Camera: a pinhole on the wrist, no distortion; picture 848 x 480 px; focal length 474.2 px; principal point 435.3 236.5 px. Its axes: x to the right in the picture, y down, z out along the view. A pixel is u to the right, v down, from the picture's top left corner.
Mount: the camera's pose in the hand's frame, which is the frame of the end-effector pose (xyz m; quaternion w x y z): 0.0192 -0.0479 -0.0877 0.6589 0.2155 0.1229 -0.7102
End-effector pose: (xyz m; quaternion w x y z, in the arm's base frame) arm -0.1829 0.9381 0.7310 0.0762 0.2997 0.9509 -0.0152
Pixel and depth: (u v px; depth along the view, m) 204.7 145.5 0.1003
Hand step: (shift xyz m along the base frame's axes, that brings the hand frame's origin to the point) -0.0151 -0.0487 -0.0196
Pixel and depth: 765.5 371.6 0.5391
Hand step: -0.4004 -0.4986 -0.2463
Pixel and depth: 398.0 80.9 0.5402
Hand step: 0.1030 -0.3575 -0.3501
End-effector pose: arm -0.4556 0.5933 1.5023 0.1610 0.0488 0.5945 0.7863
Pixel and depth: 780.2 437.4 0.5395
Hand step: 0.0470 0.4162 -0.5841
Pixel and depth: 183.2 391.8 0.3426
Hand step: 0.0112 0.3259 0.0266
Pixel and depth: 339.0 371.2 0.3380
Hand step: 0.0328 0.2889 -0.0799
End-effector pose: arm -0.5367 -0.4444 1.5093 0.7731 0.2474 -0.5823 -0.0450
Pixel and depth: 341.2 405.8 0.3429
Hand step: -0.1741 -0.2563 0.0651
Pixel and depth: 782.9 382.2 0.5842
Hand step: -0.0389 -0.7368 -0.1769
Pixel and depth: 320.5 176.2 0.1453
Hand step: -0.0381 -0.0825 -0.0411
